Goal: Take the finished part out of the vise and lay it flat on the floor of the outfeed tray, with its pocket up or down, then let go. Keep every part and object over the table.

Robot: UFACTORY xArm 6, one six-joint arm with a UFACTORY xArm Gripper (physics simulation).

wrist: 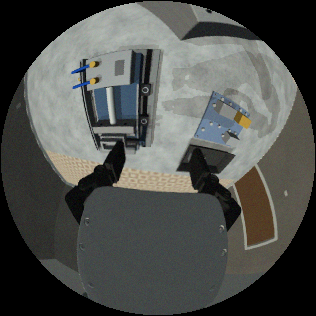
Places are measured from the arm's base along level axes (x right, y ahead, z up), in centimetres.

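Pixels of known places: gripper, fingertip midpoint: [157, 152].
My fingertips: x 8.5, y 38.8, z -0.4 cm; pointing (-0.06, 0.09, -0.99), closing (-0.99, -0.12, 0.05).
Note:
For each thing: its top centre in the pictures, then the offset to it from my fingertips.
- vise, top centre: [105, 115] dx +10.3, dy +0.4, dz -8.9 cm
- finished part, top centre: [110, 146] dx +9.3, dy +7.1, dz -7.3 cm
- yellow piece, top centre: [244, 122] dx -28.1, dy -6.0, dz -14.4 cm
The vise [126, 102] stands at the upper left, with a blue bed, a pale rod and a grey end block. The finished part [112, 144], grey with a rectangular pocket, sits at its lower end beside the grey jaw [114, 130]; the left finger partly hides that end. A dark, shallow tray [215, 159], apparently the outfeed tray, is at the lower right, partly behind the right finger. My gripper [157, 152] is open and empty, its left fingertip overlapping the view of the vise's lower end and its right one overlapping the tray.
A blue plate [209, 123] with holes, grey blocks and a yellow piece [243, 119] adjoins the tray's upper side. Blue hoses [82, 69] stick out left of the vise. A large grey box [172, 17] is at the top. A tan patterned strip [150, 180] runs along the near table edge.

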